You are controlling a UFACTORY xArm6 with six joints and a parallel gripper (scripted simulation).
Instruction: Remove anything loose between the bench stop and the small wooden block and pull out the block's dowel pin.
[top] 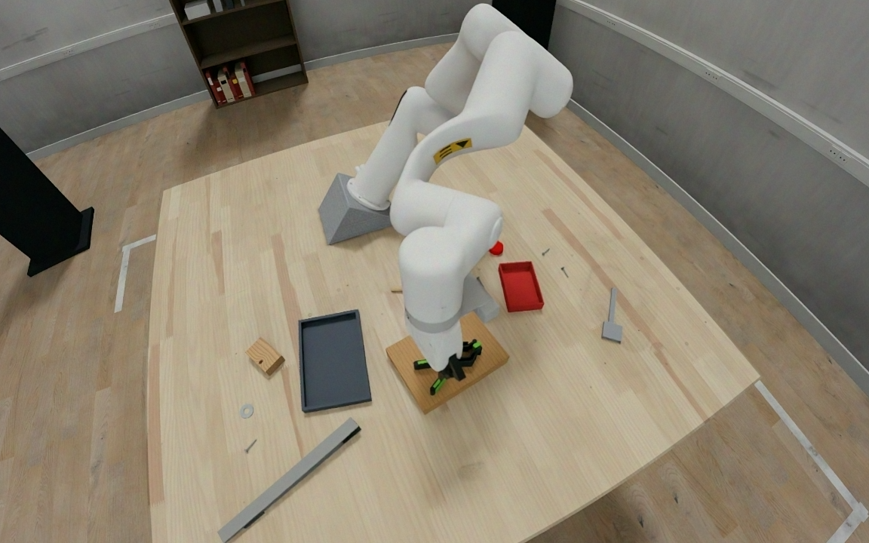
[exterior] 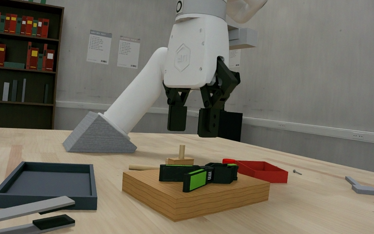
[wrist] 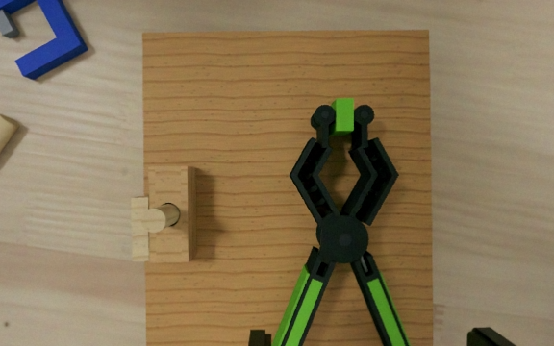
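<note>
The bench board lies 3 cm behind my hand, 4 cm to the left of it and 10 cm below it. The rest, counted from my hand: grey tray 15 cm behind, 16 cm to the right, 12 cm below; dowel pin 8 cm behind, 5 cm to the left, 7 cm below; small wooden block 8 cm behind, 5 cm to the left, 8 cm below.
</note>
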